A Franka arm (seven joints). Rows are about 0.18 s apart.
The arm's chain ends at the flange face. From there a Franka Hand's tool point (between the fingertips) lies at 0.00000 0.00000 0.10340 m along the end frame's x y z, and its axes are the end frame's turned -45 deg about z.
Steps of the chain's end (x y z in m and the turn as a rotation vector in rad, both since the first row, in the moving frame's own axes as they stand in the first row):
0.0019 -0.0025 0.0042 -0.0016 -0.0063 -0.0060
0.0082 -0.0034 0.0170 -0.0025 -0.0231 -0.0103
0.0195 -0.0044 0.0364 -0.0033 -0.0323 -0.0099
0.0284 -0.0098 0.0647 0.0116 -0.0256 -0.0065
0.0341 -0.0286 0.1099 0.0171 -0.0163 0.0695
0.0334 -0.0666 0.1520 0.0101 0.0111 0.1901
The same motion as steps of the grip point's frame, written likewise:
0.0025 -0.0008 0.0042 0.0033 -0.0056 -0.0060
0.0063 0.0019 0.0170 0.0146 -0.0181 -0.0103
0.0143 0.0086 0.0363 0.0205 -0.0252 -0.0099
0.0260 0.0104 0.0647 0.0263 -0.0099 -0.0065
0.0445 0.0015 0.1099 0.0236 0.0006 0.0695
0.0722 -0.0233 0.1520 -0.0007 0.0150 0.1901

